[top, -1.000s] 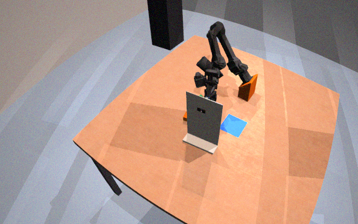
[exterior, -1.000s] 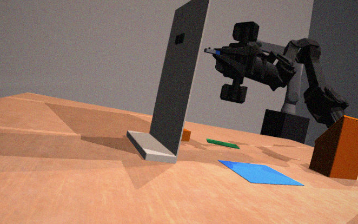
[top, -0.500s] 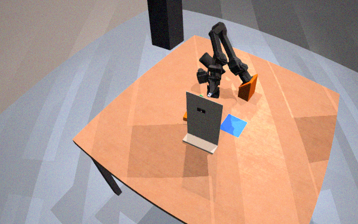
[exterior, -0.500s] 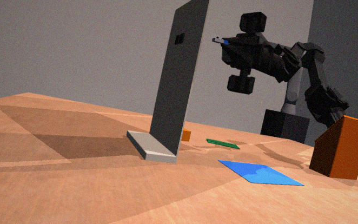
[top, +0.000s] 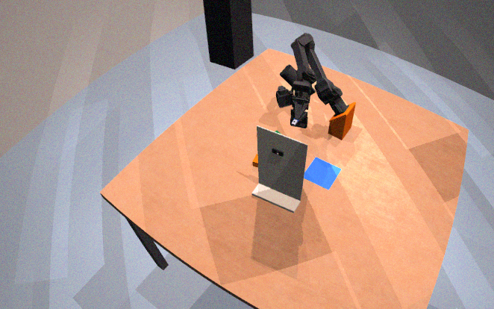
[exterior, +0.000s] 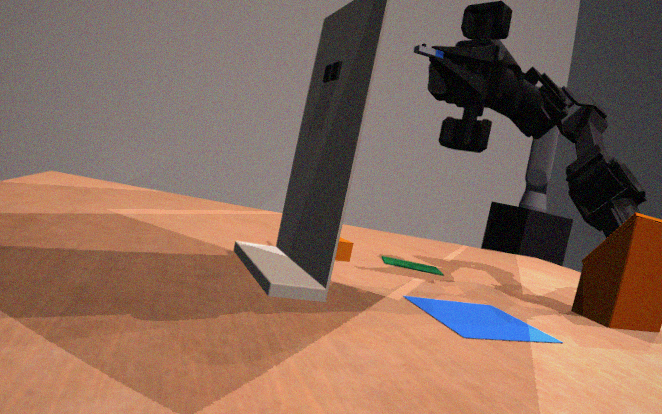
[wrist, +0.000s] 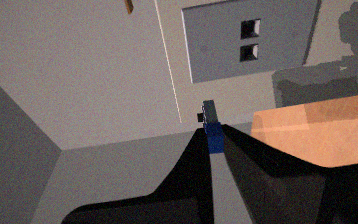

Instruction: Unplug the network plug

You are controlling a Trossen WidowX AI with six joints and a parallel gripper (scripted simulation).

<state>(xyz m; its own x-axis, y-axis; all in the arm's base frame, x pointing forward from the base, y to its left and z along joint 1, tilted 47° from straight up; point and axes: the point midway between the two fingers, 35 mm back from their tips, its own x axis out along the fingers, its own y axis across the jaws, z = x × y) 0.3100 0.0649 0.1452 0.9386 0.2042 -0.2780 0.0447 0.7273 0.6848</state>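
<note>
Now: the blue marked square 27 cm below my gripper tip, 10 cm to the left of it and 7 cm behind it. From my gripper tip the other things lie so: grey upright panel (14 cm below, 11 cm ahead); small orange cube (25 cm below, 14 cm to the right, 2 cm ahead); blue network plug (1 cm ahead).
</note>
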